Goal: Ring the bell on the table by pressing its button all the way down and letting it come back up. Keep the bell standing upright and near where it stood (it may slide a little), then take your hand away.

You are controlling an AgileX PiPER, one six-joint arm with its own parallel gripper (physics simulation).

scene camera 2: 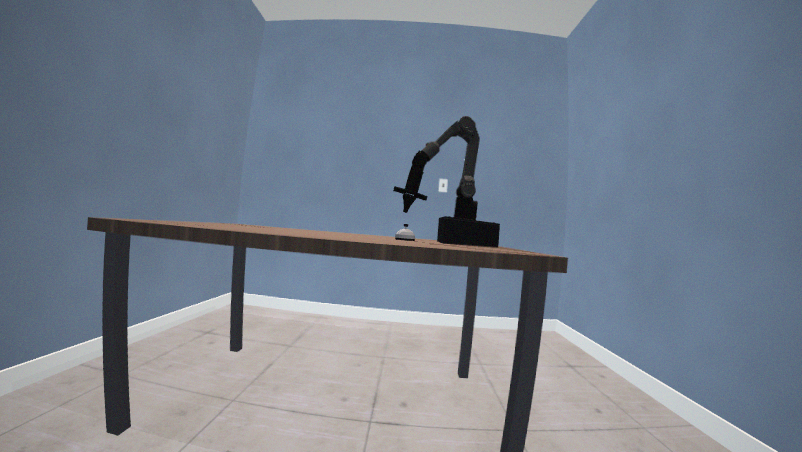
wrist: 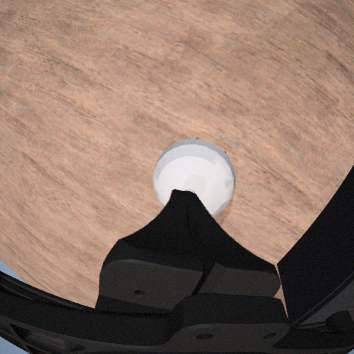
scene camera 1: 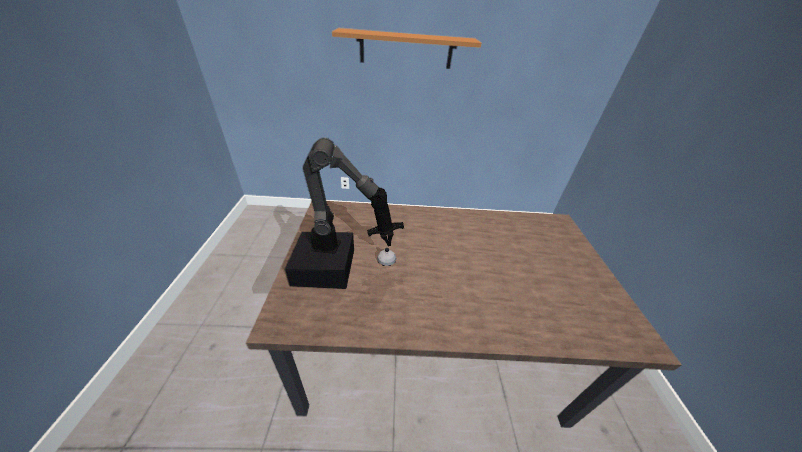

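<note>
The gripper (wrist: 179, 206) is visible in the wrist view, and so is a bell (wrist: 200, 166).
</note>
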